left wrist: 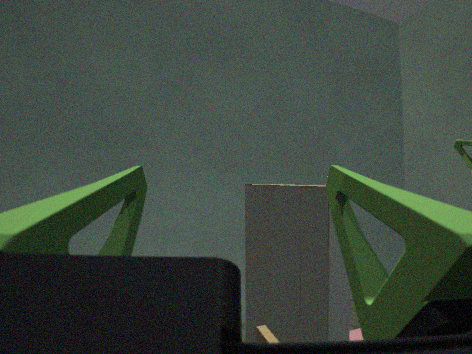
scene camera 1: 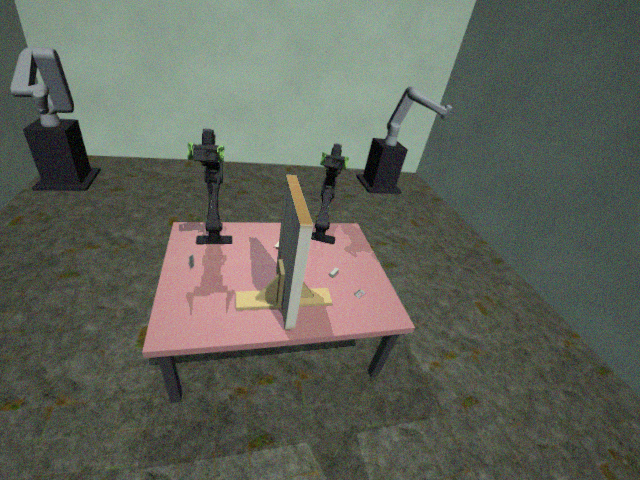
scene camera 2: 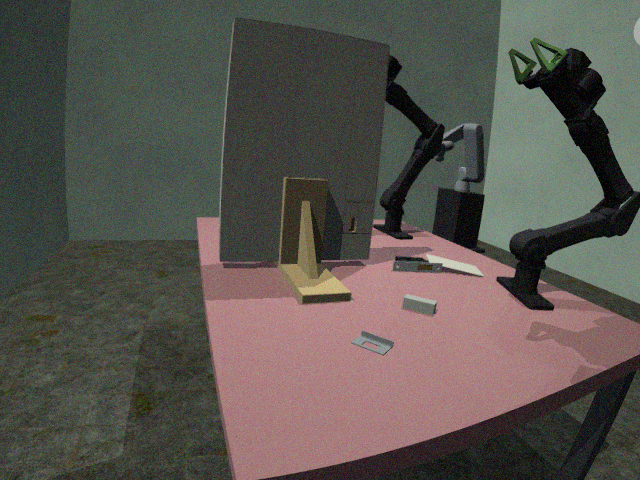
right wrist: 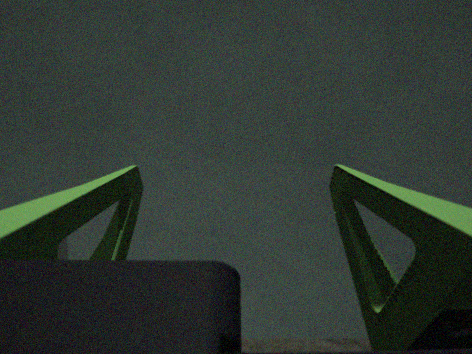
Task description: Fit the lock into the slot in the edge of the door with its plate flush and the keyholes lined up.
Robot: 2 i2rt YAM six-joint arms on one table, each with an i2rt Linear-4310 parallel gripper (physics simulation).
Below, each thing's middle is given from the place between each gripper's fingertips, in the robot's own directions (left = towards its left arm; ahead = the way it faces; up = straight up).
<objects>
Right now my right hand is 21 cm short of the wooden stand [scene camera 2: 304, 200], 34 cm to the right of it and 56 cm above it.
Now: the wooden stand 390 mm ahead of my left hand, 270 mm to the right of it and 480 mm below it.
</objects>
